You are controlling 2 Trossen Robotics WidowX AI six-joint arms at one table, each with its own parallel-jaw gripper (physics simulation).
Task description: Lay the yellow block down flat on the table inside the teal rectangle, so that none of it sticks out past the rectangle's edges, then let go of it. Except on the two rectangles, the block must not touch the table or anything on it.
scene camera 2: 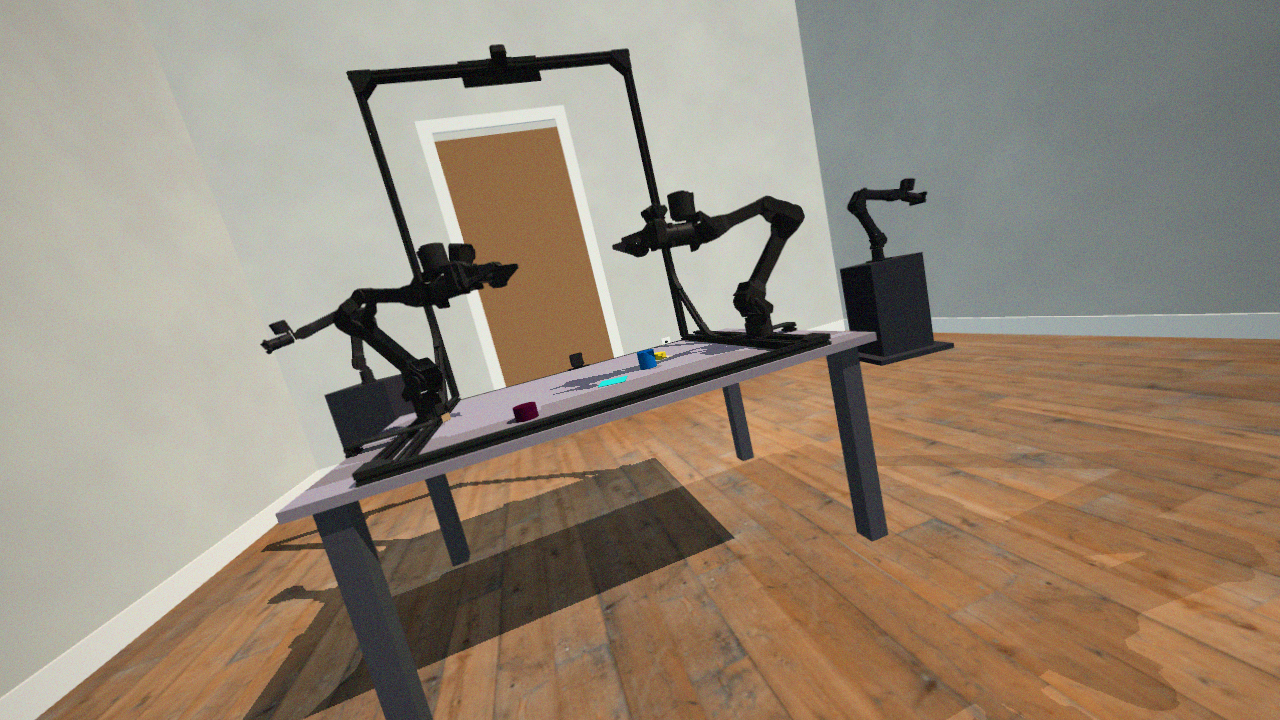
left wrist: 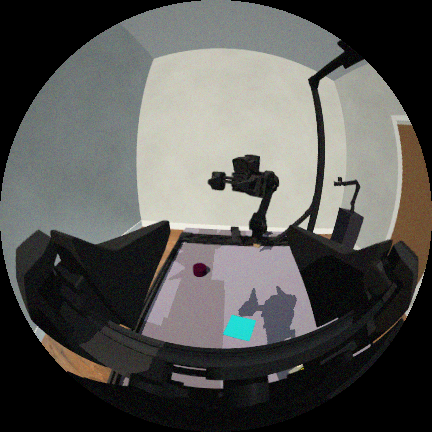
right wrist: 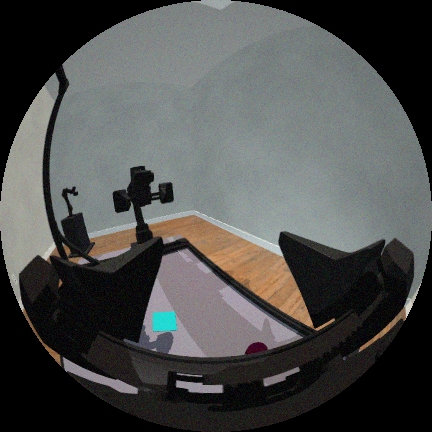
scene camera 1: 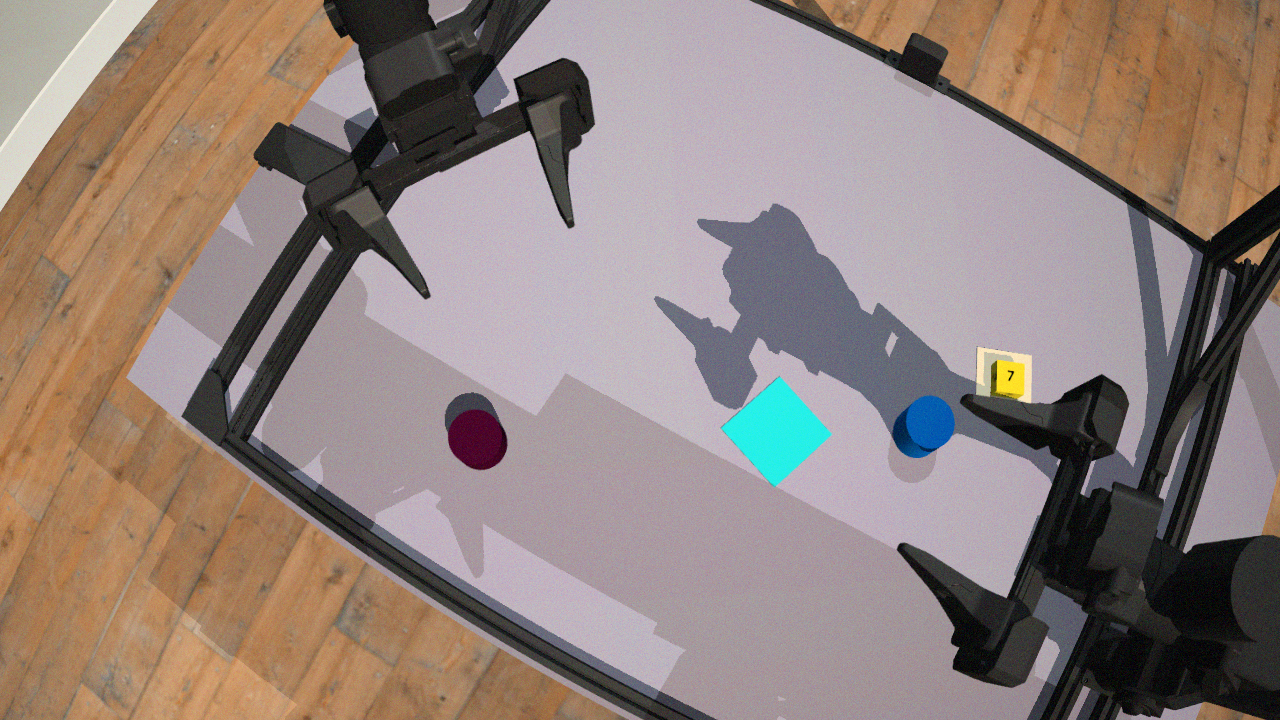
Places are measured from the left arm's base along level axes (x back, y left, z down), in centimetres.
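Where they show: left gripper, fingertip midpoint: (scene camera 2: 616, 243) (left wrist: 230, 228) (right wrist: 147, 197) (scene camera 1: 933, 470); right gripper, fingertip midpoint: (scene camera 2: 506, 265) (left wrist: 221, 183) (right wrist: 222, 240) (scene camera 1: 498, 259); left arm's base, link origin: (scene camera 2: 761, 336) (scene camera 1: 1114, 664); right arm's base, link origin: (scene camera 2: 431, 417) (left wrist: 255, 240).
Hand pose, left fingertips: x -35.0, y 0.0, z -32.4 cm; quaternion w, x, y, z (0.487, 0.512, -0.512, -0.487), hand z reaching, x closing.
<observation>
Each offset is from my left fingertips to the top centre of the thing. "pt": to the spot under its first point.
The yellow block {dx +11.3, dy -21.5, dz +32.4 cm} (scene camera 1: 1009, 377) (scene camera 2: 660, 355), marked 7, sits on the pale yellow rectangle {pt dx +8.1, dy -22.7, dz +34.2 cm} (scene camera 1: 982, 357), at the right in scene camera 1. The teal rectangle {pt dx -8.1, dy -6.4, dz +34.3 cm} (scene camera 1: 776, 431) (scene camera 2: 613, 381) (left wrist: 239, 328) (right wrist: 164, 321) lies bare on the table. My left gripper (scene camera 1: 930, 472) (left wrist: 230, 228) is open and empty, high above the table; in scene camera 1 one finger's tip appears just beside the block. My right gripper (scene camera 1: 499, 260) (right wrist: 222, 240) is open and empty, high above the table at the upper left of scene camera 1.
A blue cylinder {dx +4.5, dy -12.4, dz +29.5 cm} (scene camera 1: 927, 425) (scene camera 2: 646, 359) stands between the teal rectangle and the yellow block. A dark red cylinder {dx -31.7, dy +7.2, dz +31.3 cm} (scene camera 1: 477, 438) (scene camera 2: 525, 411) (left wrist: 199, 270) (right wrist: 256, 348) stands farther left in scene camera 1. Black frame rails (scene camera 1: 429, 592) run along the table's edges.
</observation>
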